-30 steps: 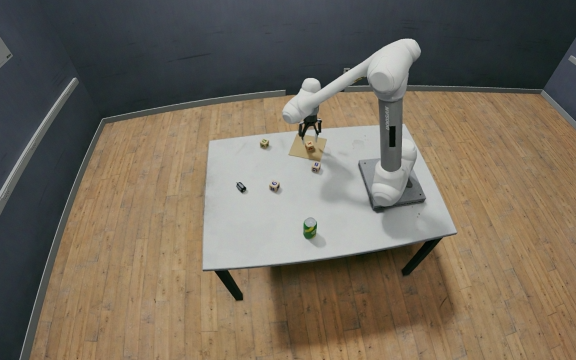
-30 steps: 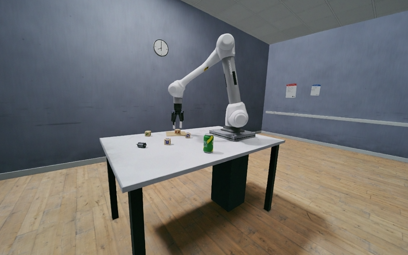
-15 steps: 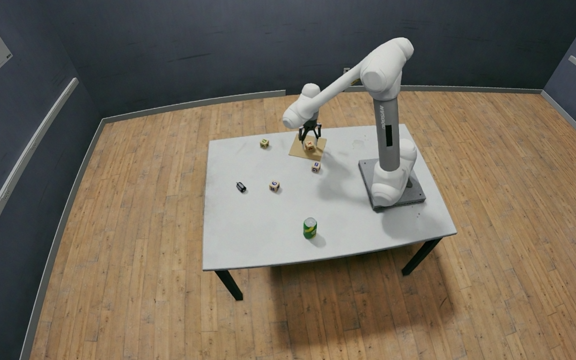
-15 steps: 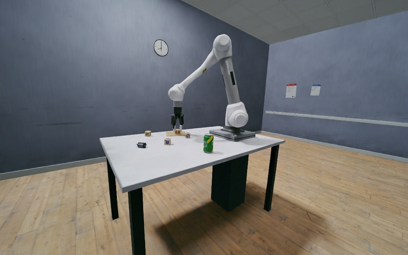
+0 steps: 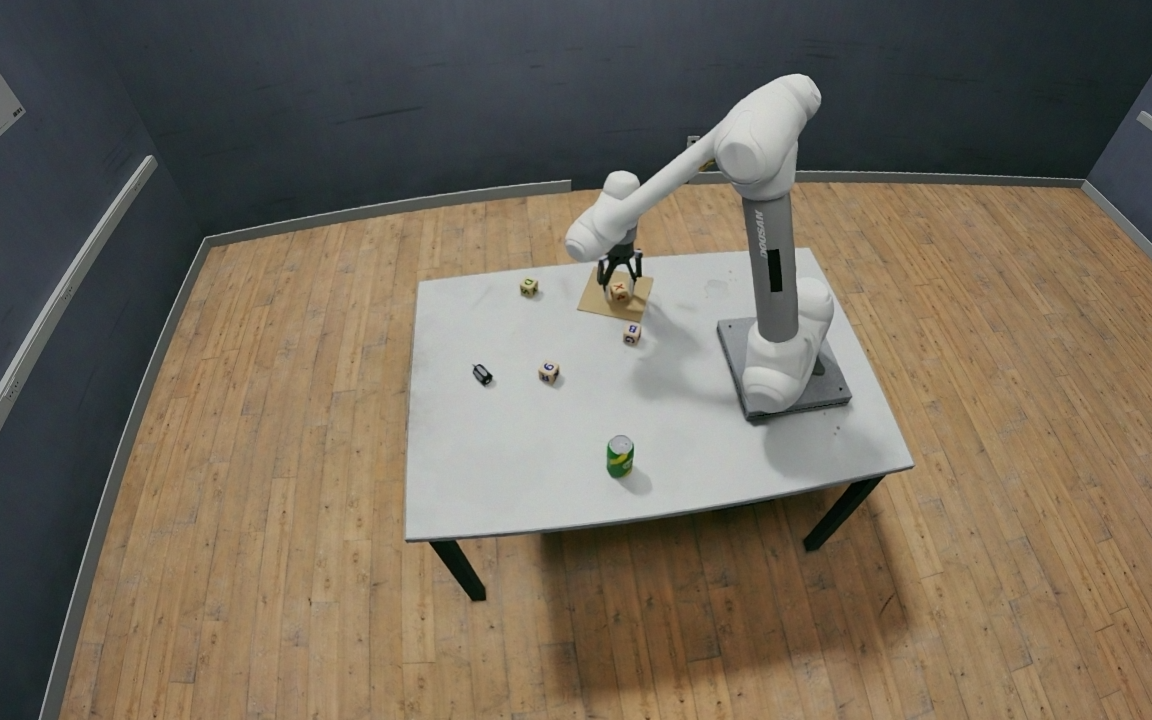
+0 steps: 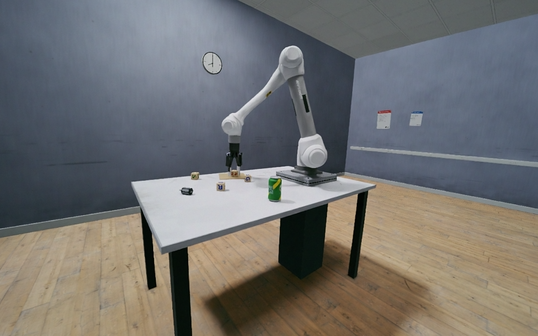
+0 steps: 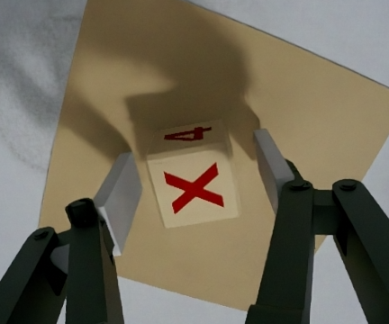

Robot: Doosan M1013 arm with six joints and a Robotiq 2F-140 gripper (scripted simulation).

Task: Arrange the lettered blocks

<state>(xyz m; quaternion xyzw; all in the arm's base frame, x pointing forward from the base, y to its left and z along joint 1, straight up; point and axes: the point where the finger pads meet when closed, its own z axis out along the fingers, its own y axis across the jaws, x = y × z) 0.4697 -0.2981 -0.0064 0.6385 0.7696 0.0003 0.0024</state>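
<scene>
The tan mat lies 4 cm below my hand and 2 cm to the right of it. From my hand the other things lie so: black object 42 cm ahead, 27 cm to the left, 2 cm below; then block 29 cm to the left, 23 cm ahead, 2 cm below; then can 59 cm to the left, 6 cm ahead, 2 cm above.
</scene>
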